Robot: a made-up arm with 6 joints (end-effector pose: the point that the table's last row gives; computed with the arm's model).
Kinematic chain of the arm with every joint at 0, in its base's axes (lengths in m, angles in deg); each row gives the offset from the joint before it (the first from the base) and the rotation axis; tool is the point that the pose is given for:
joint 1: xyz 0 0 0.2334 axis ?
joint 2: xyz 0 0.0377 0 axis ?
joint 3: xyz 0 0 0.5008 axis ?
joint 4: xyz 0 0 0.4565 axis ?
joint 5: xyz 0 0 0 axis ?
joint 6: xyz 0 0 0.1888 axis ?
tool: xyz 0 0 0
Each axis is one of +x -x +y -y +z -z.
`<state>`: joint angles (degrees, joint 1 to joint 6).
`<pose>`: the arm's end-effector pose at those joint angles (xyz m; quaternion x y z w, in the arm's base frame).
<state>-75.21 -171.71 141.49 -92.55 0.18 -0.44</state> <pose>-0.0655 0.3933 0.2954 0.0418 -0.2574 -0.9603 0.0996</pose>
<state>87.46 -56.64 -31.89 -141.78 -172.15 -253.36</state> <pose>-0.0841 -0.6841 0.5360 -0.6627 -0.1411 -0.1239 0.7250</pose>
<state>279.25 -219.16 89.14 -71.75 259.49 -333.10</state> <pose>0.2161 0.0044 -0.4708 0.5034 0.5530 0.3487 0.5650</pose>
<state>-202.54 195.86 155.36 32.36 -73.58 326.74</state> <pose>0.3606 -0.0855 0.2322 0.6156 0.2077 0.7489 0.1303</pose>
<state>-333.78 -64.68 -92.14 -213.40 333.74 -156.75</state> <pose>-0.6809 -0.3446 -0.1003 0.3097 -0.8623 0.1746 0.3606</pose>
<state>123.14 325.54 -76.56 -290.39 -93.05 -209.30</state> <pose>0.4863 -0.4905 0.4249 0.2779 0.7587 0.5287 0.2600</pose>
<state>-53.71 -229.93 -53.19 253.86 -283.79 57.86</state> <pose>0.3975 -0.7752 0.0745 0.4806 0.3324 -0.7938 0.1687</pose>
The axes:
joint 1: +z
joint 2: +y
joint 3: +y
joint 4: +z
joint 5: +y
joint 6: +z

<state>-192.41 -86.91 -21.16 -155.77 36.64 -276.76</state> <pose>1.0236 -0.2165 -0.0259 0.7728 0.5348 0.3106 0.1428</pose>
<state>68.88 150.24 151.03 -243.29 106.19 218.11</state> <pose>-0.2363 -0.0576 -0.0614 0.0203 -0.8697 -0.1959 0.4525</pose>
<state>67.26 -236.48 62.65 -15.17 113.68 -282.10</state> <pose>0.0884 0.1914 -0.4037 0.0316 -0.5018 0.8503 0.1552</pose>
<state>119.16 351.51 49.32 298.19 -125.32 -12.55</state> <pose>-0.1993 0.0011 1.0391 0.3178 -0.7012 0.4723 0.4292</pose>
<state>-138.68 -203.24 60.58 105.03 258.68 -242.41</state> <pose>-0.0218 0.1687 -0.5311 0.2330 -0.5390 -0.7889 0.1811</pose>
